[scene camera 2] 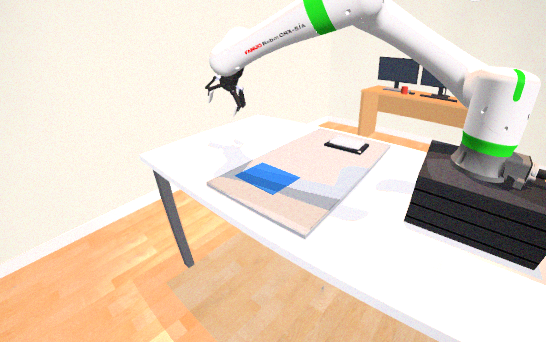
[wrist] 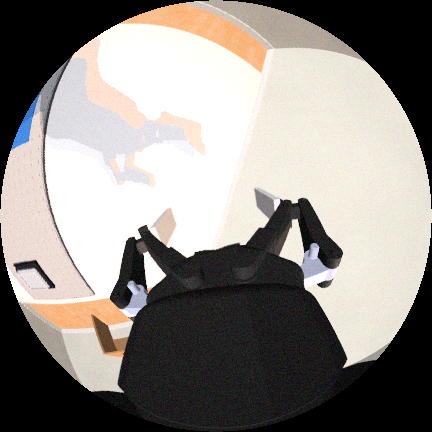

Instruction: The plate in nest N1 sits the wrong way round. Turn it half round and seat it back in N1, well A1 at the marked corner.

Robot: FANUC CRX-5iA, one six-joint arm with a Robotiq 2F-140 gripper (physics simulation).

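A white plate (scene camera 2: 346,142) (wrist: 33,277) lies flat in a black nest (scene camera 2: 362,150) (wrist: 45,272) near the back end of the beige board. Its well marks and the nest's marked corner are too small to make out, and no label N1 can be read. My gripper (scene camera 2: 223,106) (wrist: 213,206) is open with its fingers wide apart and empty. In the scene view it hangs high above the far left part of the table, well away from the plate and the nest.
A blue rectangle (scene camera 2: 267,177) (wrist: 26,125) lies on the beige board (scene camera 2: 310,155) (wrist: 25,200), apart from the nest. The board lies on the white table (scene camera 2: 400,240). The arm's black base block (scene camera 2: 470,215) stands at the right. A desk with monitors stands behind.
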